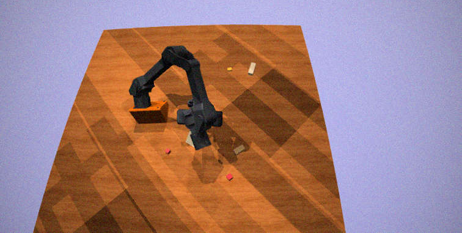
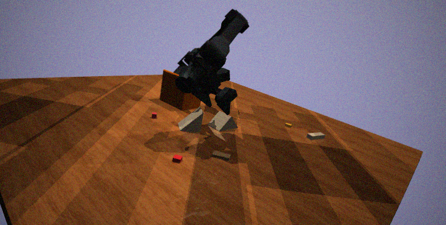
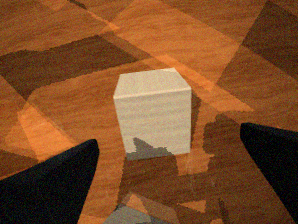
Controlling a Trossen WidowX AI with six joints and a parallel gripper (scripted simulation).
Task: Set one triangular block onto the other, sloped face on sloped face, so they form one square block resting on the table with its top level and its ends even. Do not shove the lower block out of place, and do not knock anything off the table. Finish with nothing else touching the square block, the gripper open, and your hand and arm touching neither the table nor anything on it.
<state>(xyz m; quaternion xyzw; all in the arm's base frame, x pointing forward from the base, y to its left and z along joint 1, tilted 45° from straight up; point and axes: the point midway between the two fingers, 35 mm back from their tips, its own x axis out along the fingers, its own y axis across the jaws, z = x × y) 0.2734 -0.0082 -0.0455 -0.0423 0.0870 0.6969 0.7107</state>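
My gripper tip is 4 cm to the right of the triangular block and 4 cm above it. Round my gripper tip: tan bar (16 cm ahead, 13 cm to the right, 6 cm below); then yellow piece (10 cm ahead, 31 cm to the left, 6 cm below).
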